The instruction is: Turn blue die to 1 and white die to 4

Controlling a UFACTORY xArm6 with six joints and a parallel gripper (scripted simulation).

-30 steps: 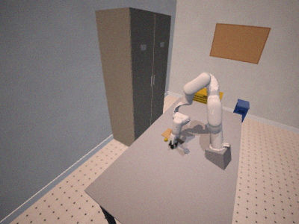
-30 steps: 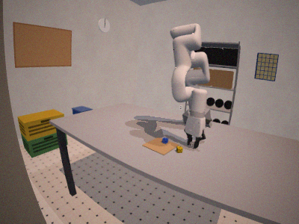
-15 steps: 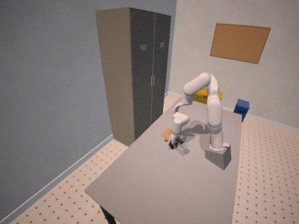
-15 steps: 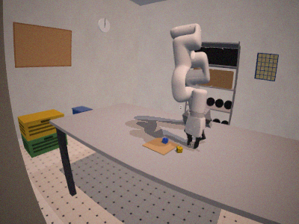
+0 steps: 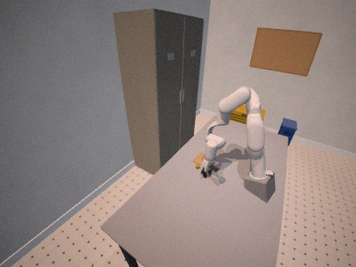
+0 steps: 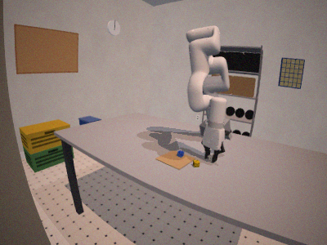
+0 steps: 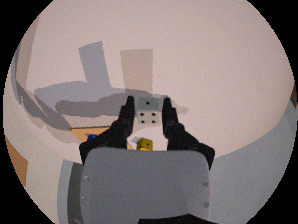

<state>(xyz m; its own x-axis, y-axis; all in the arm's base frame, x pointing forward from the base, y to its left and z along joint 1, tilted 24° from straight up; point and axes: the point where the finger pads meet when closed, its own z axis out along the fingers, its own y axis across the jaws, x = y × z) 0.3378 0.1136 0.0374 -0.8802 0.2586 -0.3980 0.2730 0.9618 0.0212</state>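
My gripper is now 10 mm above the white die. From my hand the other things lie so: blue die 140 mm to the right, 60 mm ahead, 10 mm below; then yellow die 90 mm ahead, 30 mm to the right, 10 mm below; then tan mat 140 mm to the right, 100 mm ahead, 20 mm below.
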